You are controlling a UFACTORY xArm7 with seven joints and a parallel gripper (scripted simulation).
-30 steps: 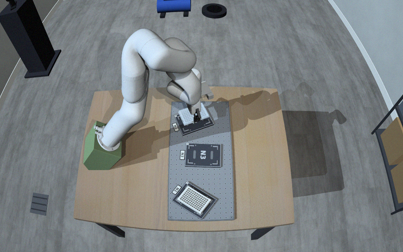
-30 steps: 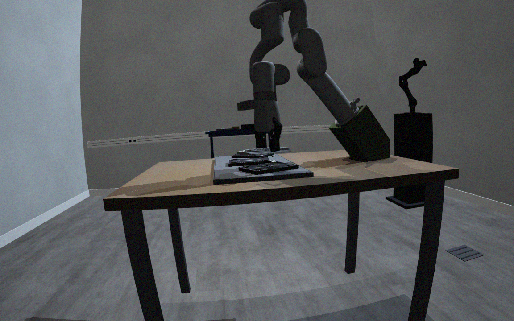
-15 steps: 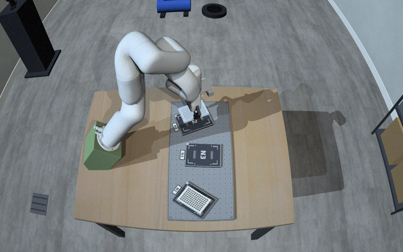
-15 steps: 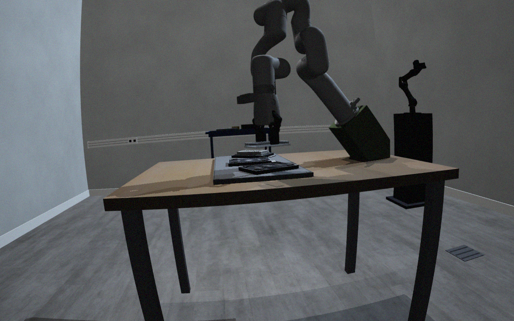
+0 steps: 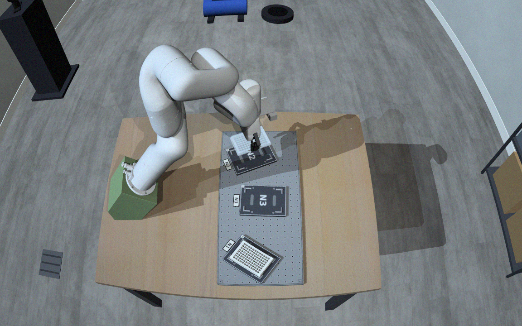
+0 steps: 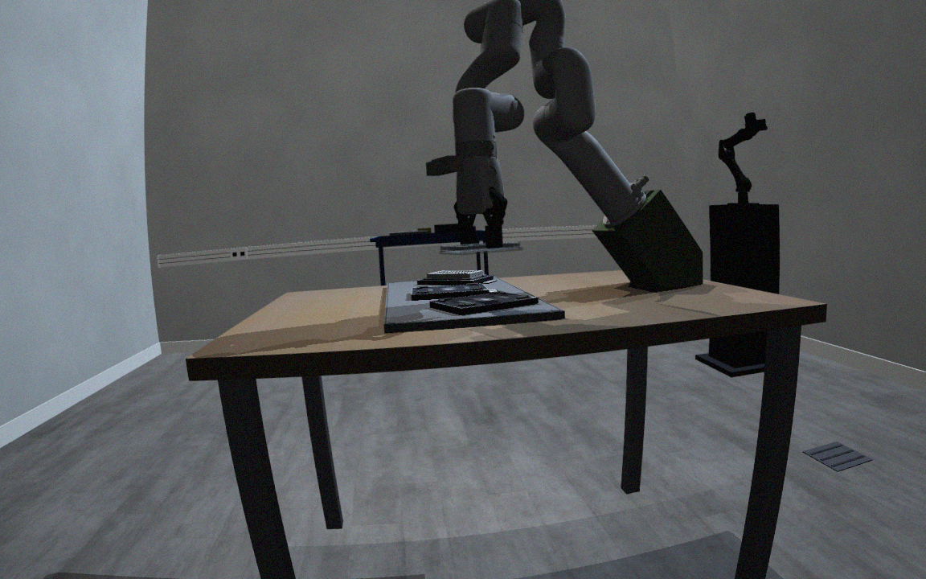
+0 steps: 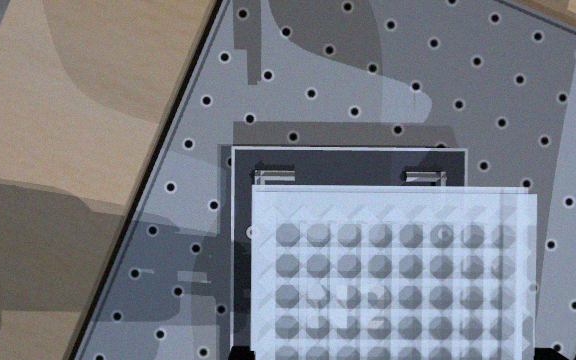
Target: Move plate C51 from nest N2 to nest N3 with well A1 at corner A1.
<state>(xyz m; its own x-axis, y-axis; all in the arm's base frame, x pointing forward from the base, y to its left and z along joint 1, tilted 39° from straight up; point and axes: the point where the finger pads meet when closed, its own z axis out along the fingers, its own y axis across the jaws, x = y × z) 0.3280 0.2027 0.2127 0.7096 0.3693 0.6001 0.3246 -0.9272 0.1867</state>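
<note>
My gripper is now 19 cm to the left of the nest N3 base, 11 cm above it and 5 cm short of it. Also, from my hand: nest N1 (43 cm to the right, 11 cm below, 2 cm ahead); plate (1 cm below); nest N2 (11 cm below).
</note>
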